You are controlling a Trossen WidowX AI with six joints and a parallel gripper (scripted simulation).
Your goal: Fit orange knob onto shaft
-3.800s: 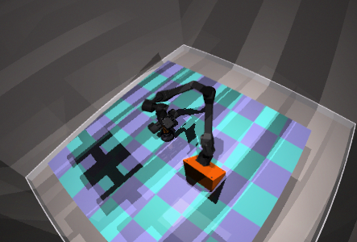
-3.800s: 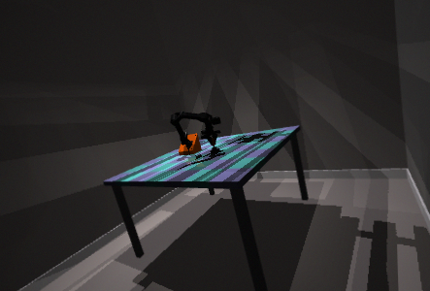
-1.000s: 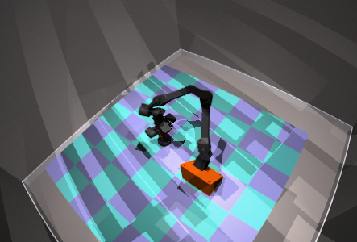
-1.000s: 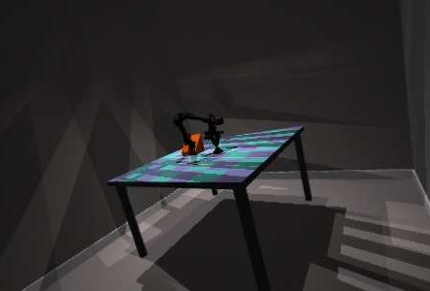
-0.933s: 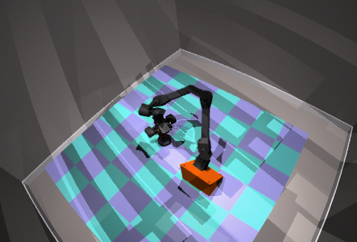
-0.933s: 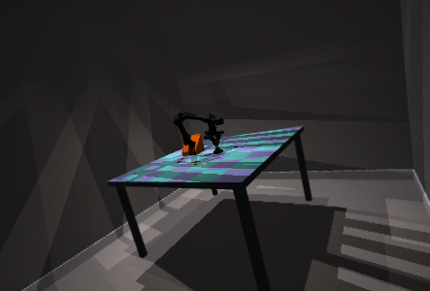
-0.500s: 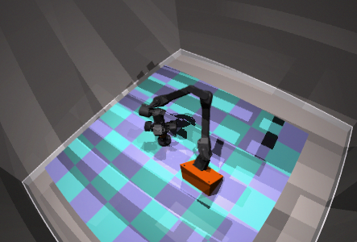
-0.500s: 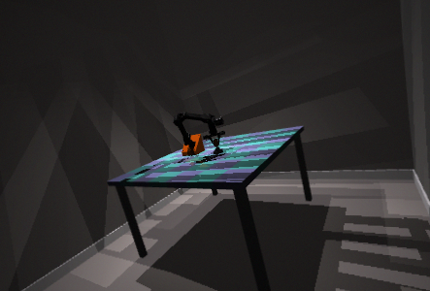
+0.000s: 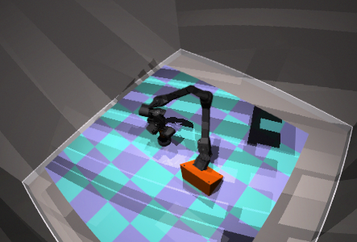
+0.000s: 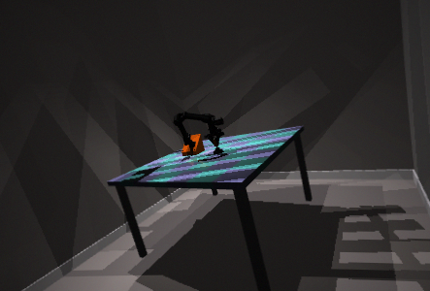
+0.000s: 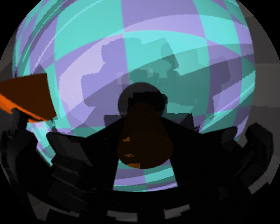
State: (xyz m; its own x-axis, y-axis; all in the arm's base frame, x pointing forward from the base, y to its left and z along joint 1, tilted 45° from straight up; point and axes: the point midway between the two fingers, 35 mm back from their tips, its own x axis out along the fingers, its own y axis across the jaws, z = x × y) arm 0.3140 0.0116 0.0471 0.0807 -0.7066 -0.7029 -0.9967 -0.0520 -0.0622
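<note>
My gripper tip is now 30 mm below the orange knob. Round my gripper tip: dark round pedestal (40 mm below).
</note>
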